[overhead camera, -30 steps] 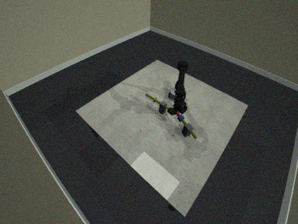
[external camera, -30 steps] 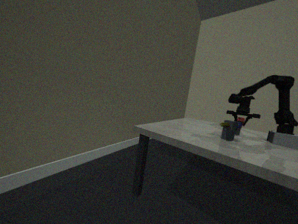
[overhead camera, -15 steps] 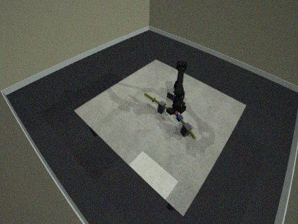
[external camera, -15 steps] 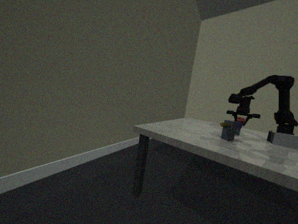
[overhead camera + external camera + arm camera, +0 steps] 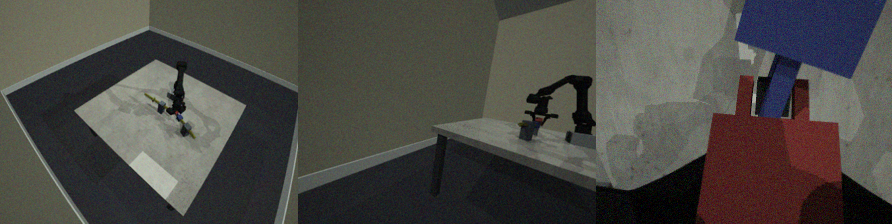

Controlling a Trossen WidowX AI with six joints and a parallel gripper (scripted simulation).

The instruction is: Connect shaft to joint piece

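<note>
The dark red square joint piece is 10 mm to the left of my gripper tip and 30 mm above it.
</note>
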